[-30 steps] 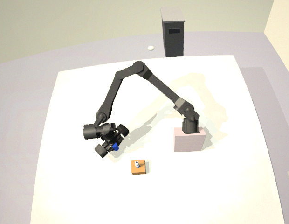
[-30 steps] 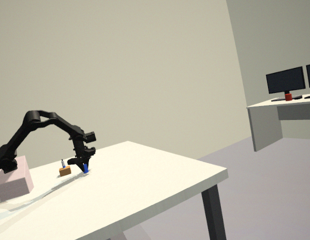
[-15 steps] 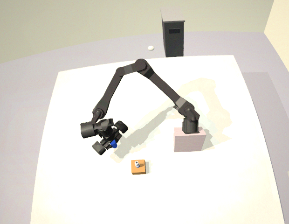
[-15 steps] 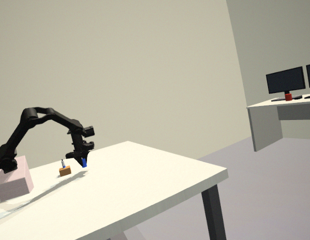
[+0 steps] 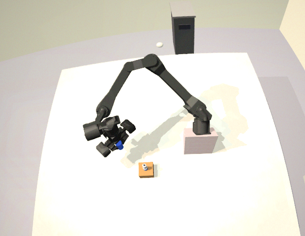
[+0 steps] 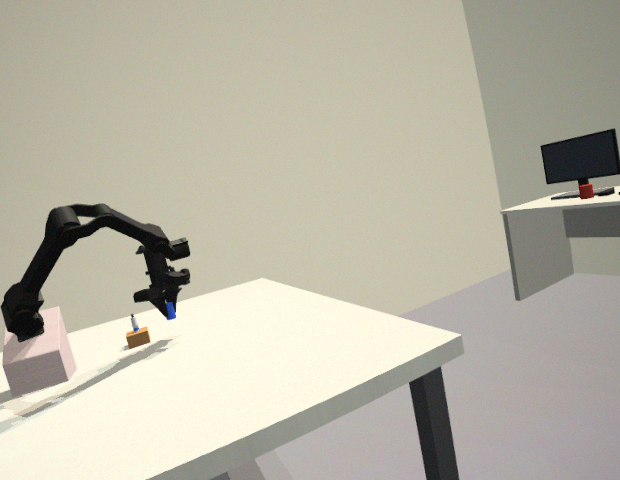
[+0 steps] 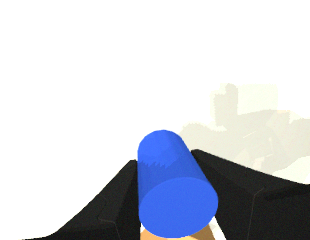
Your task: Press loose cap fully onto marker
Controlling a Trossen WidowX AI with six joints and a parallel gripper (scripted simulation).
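Now: the holder block 110 mm behind my gripper tip, 100 mm to the left of it and 60 mm below it. Round my gripper tip: blue cap (10 mm above).
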